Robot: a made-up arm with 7 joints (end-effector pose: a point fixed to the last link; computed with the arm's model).
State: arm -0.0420 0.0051 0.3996 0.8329 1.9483 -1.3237 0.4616
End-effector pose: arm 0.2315 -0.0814 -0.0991 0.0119 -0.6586 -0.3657 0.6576
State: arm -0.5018 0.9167 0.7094 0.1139 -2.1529 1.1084 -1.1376
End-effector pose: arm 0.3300 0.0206 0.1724 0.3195 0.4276 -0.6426 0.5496
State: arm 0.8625 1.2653 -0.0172 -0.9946 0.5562 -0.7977 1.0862
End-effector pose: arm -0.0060 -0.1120 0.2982 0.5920 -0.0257 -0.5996 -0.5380
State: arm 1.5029 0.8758 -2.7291 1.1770 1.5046 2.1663 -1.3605
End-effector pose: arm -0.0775 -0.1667 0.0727 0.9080 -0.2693 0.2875 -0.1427
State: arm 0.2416 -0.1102 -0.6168 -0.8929 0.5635 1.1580 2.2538
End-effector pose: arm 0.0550 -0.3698 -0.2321 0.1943 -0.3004 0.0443 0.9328
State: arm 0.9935 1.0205 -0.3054 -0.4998 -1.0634 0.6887 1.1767
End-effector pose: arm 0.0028 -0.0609 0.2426 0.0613 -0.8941 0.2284 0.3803
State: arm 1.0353 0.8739 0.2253 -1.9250 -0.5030 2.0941 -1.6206
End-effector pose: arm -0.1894 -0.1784 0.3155 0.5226 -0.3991 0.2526 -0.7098
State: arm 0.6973 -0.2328 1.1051 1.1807 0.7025 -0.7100 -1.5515
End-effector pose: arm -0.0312 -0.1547 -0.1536 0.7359 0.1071 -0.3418 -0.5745
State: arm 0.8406 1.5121 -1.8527 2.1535 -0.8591 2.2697 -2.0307
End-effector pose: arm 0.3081 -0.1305 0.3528 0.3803 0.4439 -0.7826 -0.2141
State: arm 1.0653 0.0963 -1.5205 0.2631 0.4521 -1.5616 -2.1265
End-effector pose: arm -0.1207 -0.1106 -0.0439 0.6049 -0.3694 0.6311 -0.3152
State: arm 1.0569 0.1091 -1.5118 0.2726 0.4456 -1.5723 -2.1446
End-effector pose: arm -0.1157 -0.1124 -0.0411 0.6002 -0.3767 0.6255 -0.3265
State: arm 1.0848 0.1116 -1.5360 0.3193 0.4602 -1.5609 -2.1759
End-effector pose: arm -0.1168 -0.1105 -0.0405 0.5798 -0.3413 0.6478 -0.3574
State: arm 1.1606 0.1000 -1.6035 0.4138 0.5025 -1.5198 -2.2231
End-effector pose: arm -0.1266 -0.1045 -0.0438 0.5302 -0.2481 0.7006 -0.4080
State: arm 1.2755 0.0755 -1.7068 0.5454 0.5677 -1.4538 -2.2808
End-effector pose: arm -0.1456 -0.0962 -0.0530 0.4423 -0.1060 0.7633 -0.4588
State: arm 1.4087 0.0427 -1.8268 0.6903 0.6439 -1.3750 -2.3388
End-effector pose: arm -0.1725 -0.0857 -0.0688 0.3243 0.0553 0.8102 -0.4851
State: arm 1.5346 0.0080 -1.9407 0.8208 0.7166 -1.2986 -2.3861
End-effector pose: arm -0.2018 -0.0723 -0.0888 0.2052 0.1994 0.8306 -0.4778
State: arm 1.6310 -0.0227 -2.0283 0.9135 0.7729 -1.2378 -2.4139
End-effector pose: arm -0.2259 -0.0577 -0.1075 0.1173 0.3015 0.8324 -0.4500
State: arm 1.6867 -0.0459 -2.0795 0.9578 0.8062 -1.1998 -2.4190
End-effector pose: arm -0.2400 -0.0462 -0.1198 0.0762 0.3571 0.8297 -0.4222
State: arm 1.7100 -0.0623 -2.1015 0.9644 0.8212 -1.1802 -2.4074
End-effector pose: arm -0.2456 -0.0392 -0.1256 0.0715 0.3800 0.8296 -0.4028
